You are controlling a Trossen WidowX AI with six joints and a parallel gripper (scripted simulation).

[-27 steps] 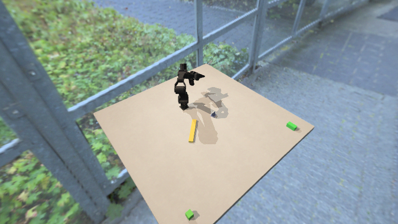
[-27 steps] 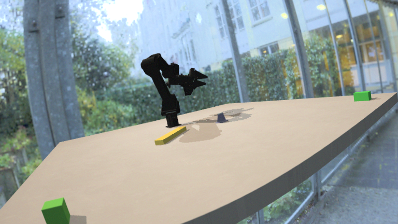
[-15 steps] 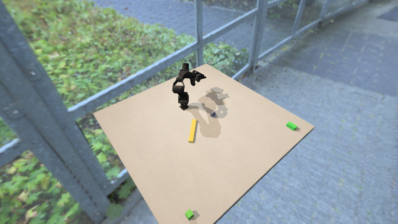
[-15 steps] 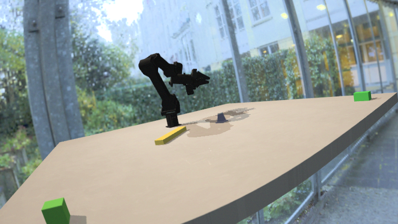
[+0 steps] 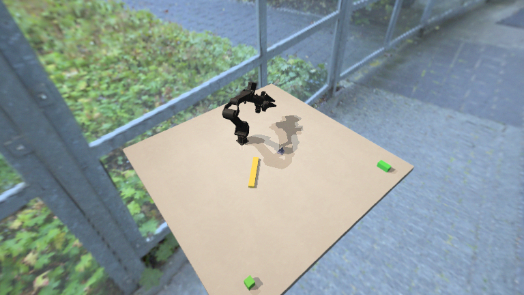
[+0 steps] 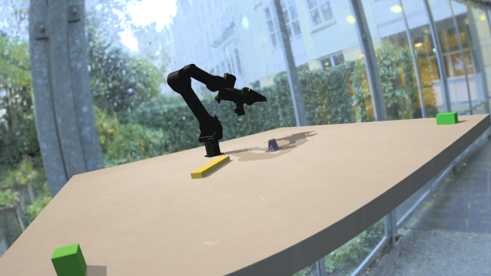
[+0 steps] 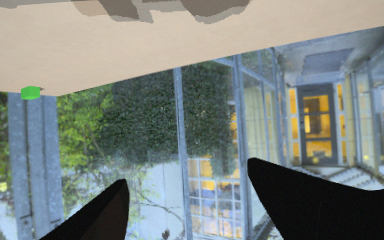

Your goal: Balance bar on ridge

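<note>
Now: the yellow bar 260 mm ahead of my gripper tip, 400 mm to the right of it and 180 mm below it. From my gripper tip the other things lie so: green cube: 730 mm ahead, 780 mm to the right, 170 mm below.
</note>
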